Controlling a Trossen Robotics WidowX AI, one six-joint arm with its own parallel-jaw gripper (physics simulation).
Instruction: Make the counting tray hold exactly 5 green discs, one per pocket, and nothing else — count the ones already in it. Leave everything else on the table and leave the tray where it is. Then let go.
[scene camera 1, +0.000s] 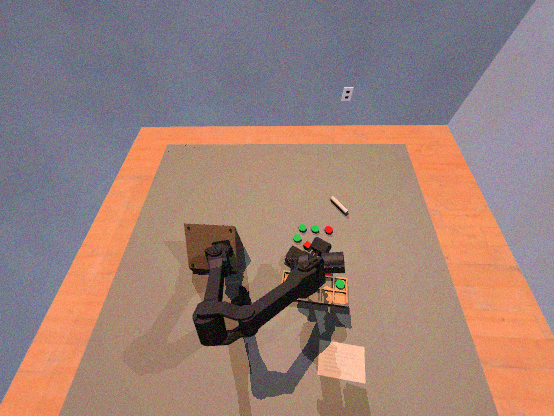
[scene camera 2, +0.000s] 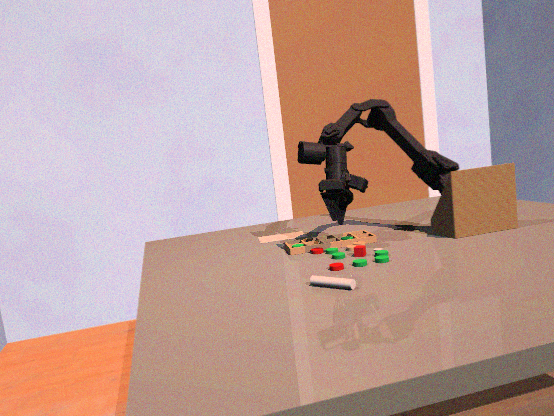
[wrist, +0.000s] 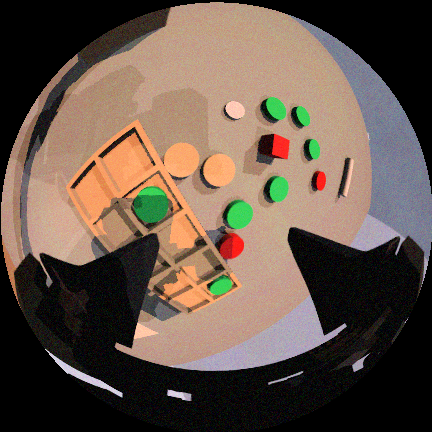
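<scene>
The wooden counting tray (scene camera 1: 341, 298) (wrist: 127, 155) has two rows of pockets. Two green discs lie in separate pockets: one green disc (wrist: 151, 205) in the row nearer the loose discs, another green disc (scene camera 1: 340, 284) (wrist: 220, 285) in a corner pocket. Several green discs lie loose outside it: a near one (scene camera 2: 332, 250) (wrist: 238, 214), a second (scene camera 2: 338, 255) (wrist: 277, 189), a third (scene camera 1: 315, 229) (wrist: 313, 149), a fourth (scene camera 1: 302, 228) (wrist: 301, 116) and another (scene camera 1: 297, 238) (wrist: 274, 109). My gripper (scene camera 2: 341, 222) (wrist: 224, 237) is open and empty, above the tray's loose-disc side. The arm hides part of the tray in scene view 1.
A red disc (scene camera 2: 317, 251) (wrist: 232, 246) lies close beside the tray; another red disc (scene camera 1: 328, 230) (wrist: 319, 180) lies farther off. A red cube (scene camera 2: 360, 251) (wrist: 275, 146), two orange discs (wrist: 181, 160) (wrist: 219, 170), a pale disc (wrist: 235, 109), a white cylinder (scene camera 1: 339, 205) and a paper sheet (scene camera 1: 342, 362) are also there.
</scene>
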